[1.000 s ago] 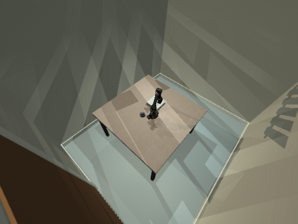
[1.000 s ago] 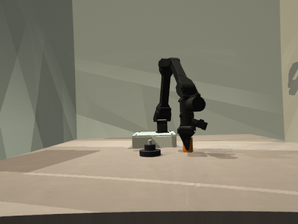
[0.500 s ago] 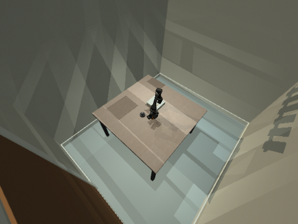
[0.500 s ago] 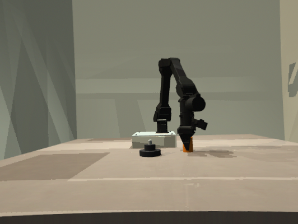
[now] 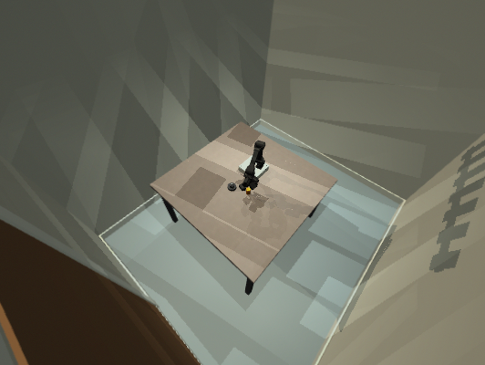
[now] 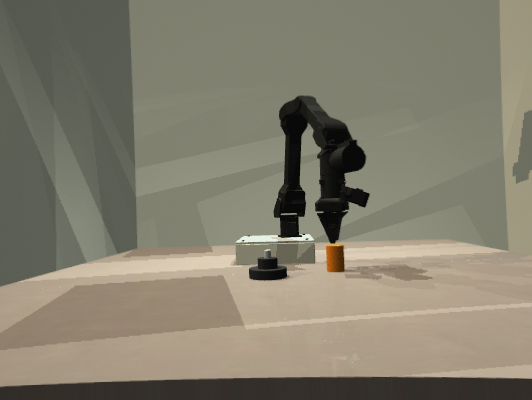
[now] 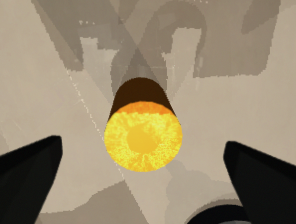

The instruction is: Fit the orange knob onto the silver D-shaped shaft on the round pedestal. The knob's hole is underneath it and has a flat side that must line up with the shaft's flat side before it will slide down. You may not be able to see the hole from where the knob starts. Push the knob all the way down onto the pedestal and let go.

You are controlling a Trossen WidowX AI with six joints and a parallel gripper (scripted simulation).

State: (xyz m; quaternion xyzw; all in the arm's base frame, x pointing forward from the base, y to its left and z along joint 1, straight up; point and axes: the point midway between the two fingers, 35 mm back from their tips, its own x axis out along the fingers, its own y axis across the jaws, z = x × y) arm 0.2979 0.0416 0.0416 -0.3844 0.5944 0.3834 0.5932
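Now: the orange knob 2 cm below my gripper tip. Round my gripper tip: round pedestal 16 cm to the right, 4 cm below, 3 cm ahead.
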